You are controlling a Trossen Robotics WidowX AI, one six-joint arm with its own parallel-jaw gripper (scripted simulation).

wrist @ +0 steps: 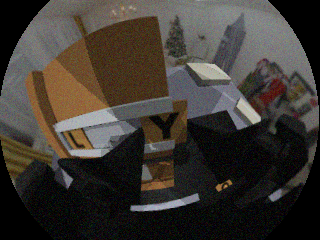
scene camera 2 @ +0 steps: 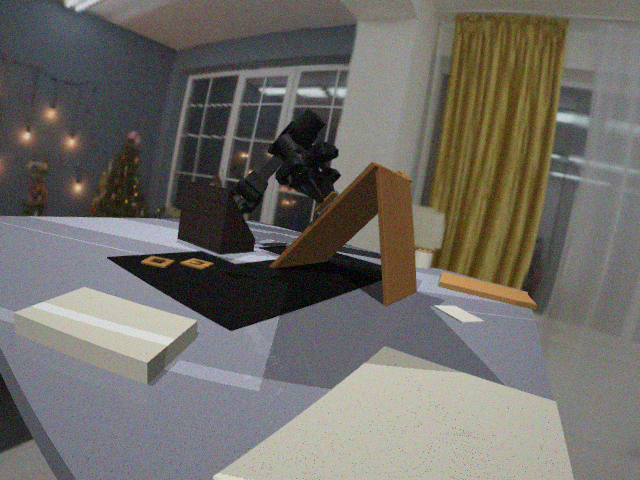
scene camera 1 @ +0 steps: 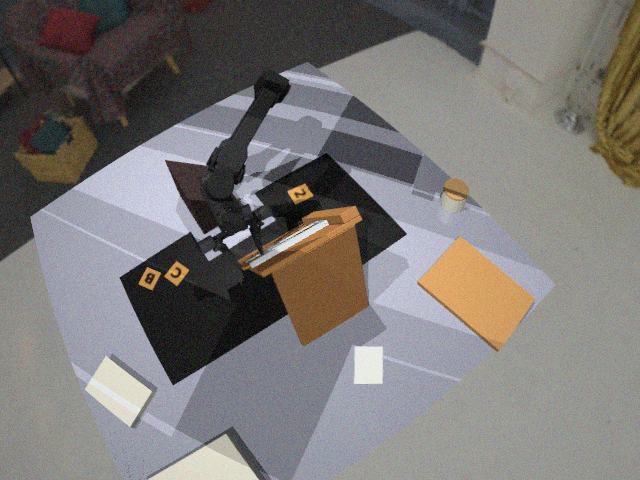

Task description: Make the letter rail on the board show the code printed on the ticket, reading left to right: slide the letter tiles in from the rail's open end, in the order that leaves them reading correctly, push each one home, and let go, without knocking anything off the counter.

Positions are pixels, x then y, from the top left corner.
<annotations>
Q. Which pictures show my gripper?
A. The wrist view, scene camera 2 and scene camera 1: all of them.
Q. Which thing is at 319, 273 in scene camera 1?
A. A slanted orange board.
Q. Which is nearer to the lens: the cream box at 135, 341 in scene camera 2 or the flat orange slab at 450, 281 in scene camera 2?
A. The cream box.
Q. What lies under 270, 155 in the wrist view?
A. My gripper.
</annotations>
